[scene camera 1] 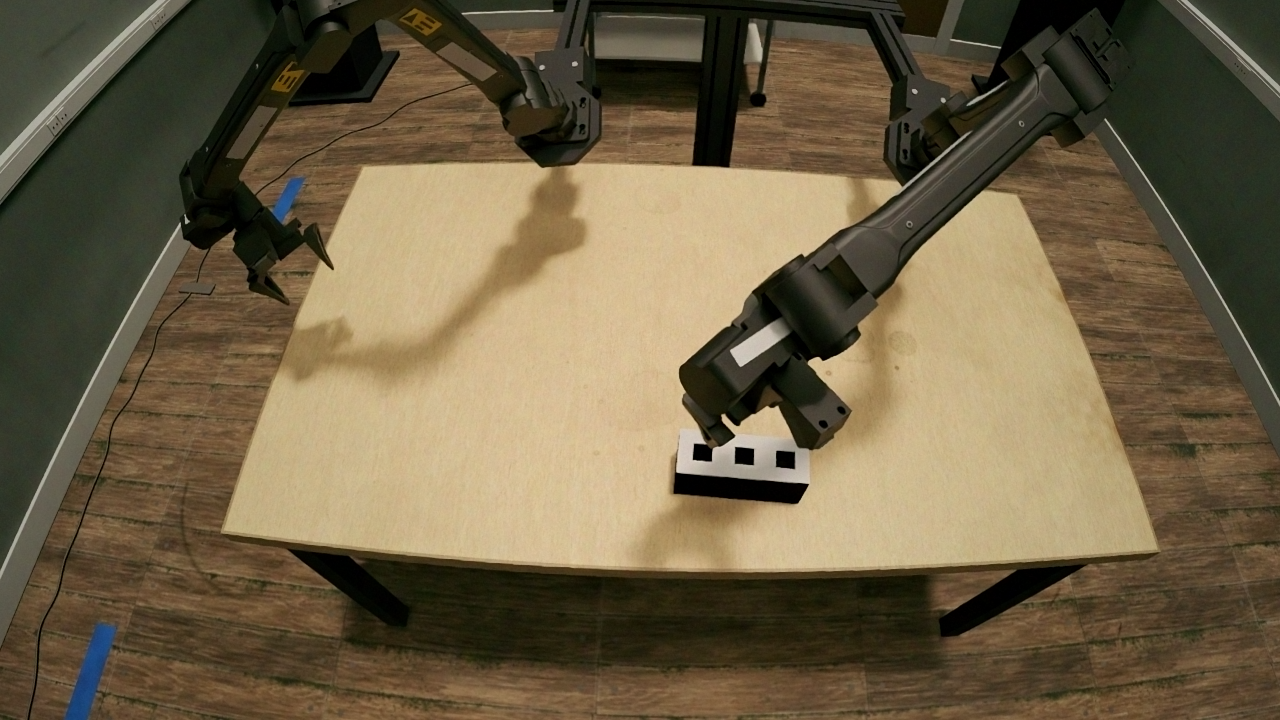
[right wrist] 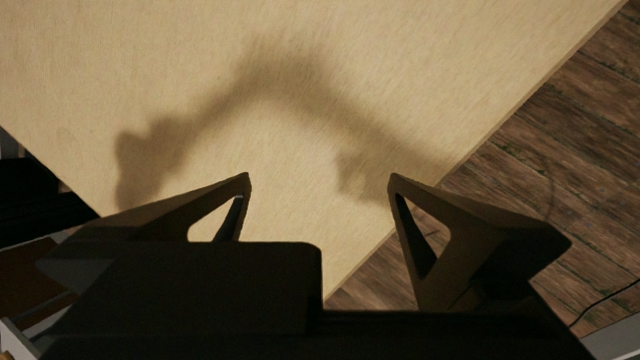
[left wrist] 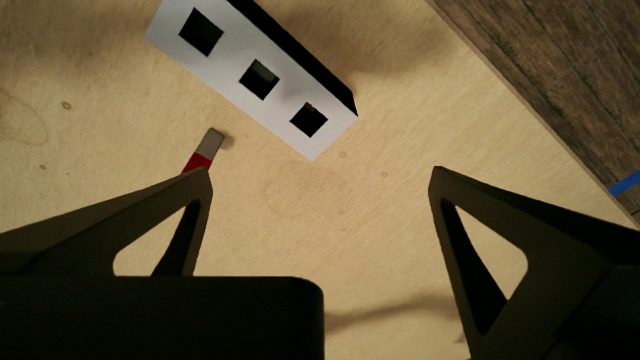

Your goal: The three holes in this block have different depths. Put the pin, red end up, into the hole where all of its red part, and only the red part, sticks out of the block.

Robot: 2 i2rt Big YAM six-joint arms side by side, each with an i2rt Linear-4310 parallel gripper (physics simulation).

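Places are measured from the left arm's base along level axes (x ahead, y left, z up), in metres.
Where they show: left gripper, between the fingertips: [scene camera 1: 740, 422] [left wrist: 320, 178]; right gripper, between the fingertips: [scene camera 1: 310, 286] [right wrist: 319, 180]; left arm's base, origin of its link: [scene camera 1: 926, 151]; right arm's base, origin of its link: [scene camera 1: 556, 122].
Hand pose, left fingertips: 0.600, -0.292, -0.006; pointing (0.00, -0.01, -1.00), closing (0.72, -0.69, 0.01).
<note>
Each offset is from my left fingertips to the top centre of the thing, as dx, dy, dz. Level surfaces: height alone.
A white-topped block {-0.050, +0.027, -0.174} [scene camera 1: 723, 466] [left wrist: 292, 125] with black sides and three square holes lies near the table's front. The pin {-0.179, +0.013, -0.129} [left wrist: 204, 152], grey at one end and red at the other, is beside the block's back side in the left wrist view. My left finger partly hides its red part, so I cannot tell if it is upright; it does not show in the scene view. My left gripper [scene camera 1: 729, 428] [left wrist: 320, 178] is open and empty above the back edge of the block. My right gripper [scene camera 1: 308, 284] [right wrist: 319, 180] is open and empty, high over the table's left edge.
The wooden table {dz -0.249} [scene camera 1: 501, 465] [left wrist: 380, 225] [right wrist: 320, 135] carries the block. My left arm [scene camera 1: 948, 197] reaches across the right part of the table and covers the area behind the block. A dark frame [scene camera 1: 716, 89] stands behind the table.
</note>
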